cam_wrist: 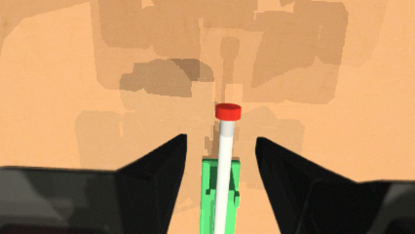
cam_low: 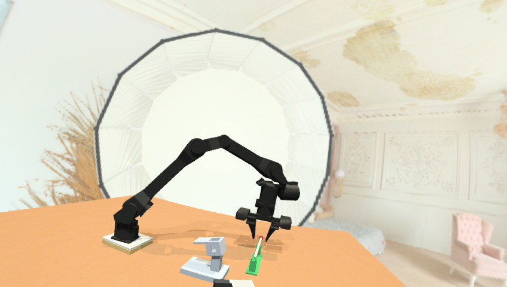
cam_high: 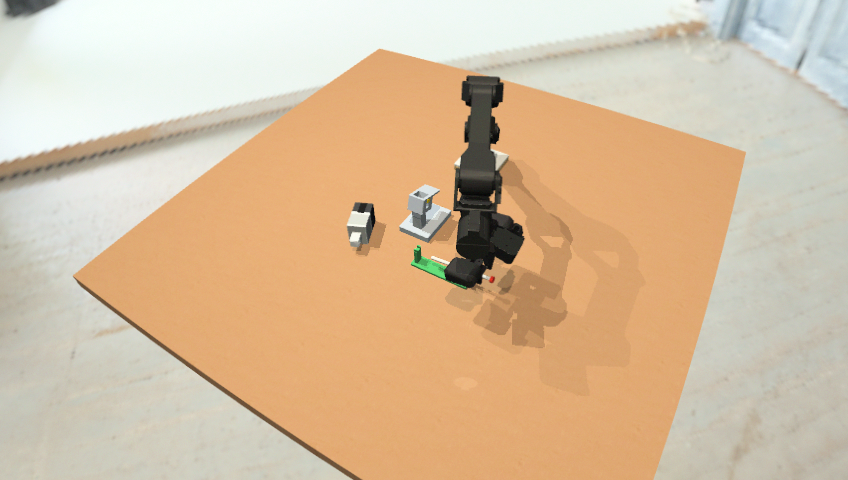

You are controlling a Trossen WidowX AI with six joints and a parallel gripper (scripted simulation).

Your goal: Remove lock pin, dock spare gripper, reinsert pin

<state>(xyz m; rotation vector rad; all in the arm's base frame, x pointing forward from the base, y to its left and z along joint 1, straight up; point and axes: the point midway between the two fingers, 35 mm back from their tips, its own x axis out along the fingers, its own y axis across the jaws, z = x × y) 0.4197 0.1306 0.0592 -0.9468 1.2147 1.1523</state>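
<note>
The green pin rest is 20 mm behind my gripper tip, 100 mm to the right of it and 20 mm below it. The rest, counted from my gripper tip: spare gripper (60 mm behind, 320 mm to the right, 20 mm below); grey mount (140 mm behind, 190 mm to the right, 10 mm above).
</note>
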